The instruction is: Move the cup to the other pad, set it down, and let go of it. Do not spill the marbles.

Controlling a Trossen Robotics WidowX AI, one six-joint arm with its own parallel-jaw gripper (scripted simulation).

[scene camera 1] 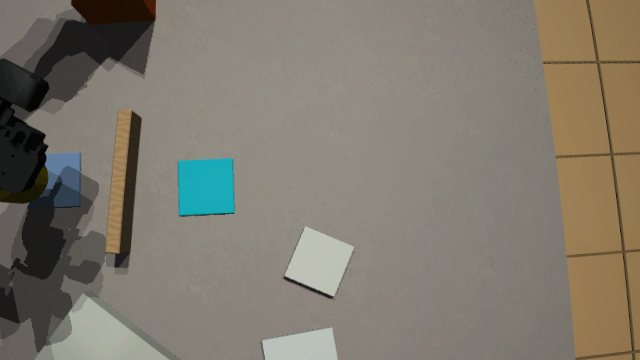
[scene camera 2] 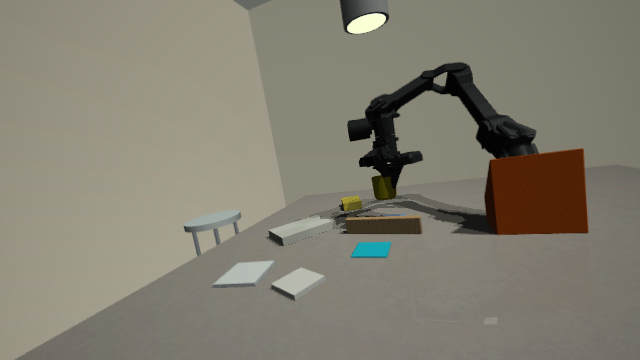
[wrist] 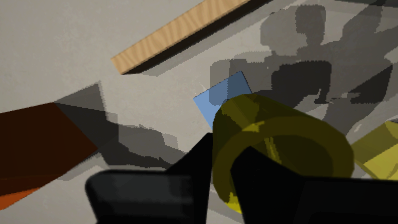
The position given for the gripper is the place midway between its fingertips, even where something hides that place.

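Observation:
Gripper positions: the gripper [scene camera 1: 25,156], [scene camera 2: 392,188], [wrist: 218,137]. A wooden bar [scene camera 1: 119,228], [scene camera 2: 411,224]. A blue pad [scene camera 1: 63,189], [wrist: 208,102]. A cyan pad [scene camera 1: 206,187].

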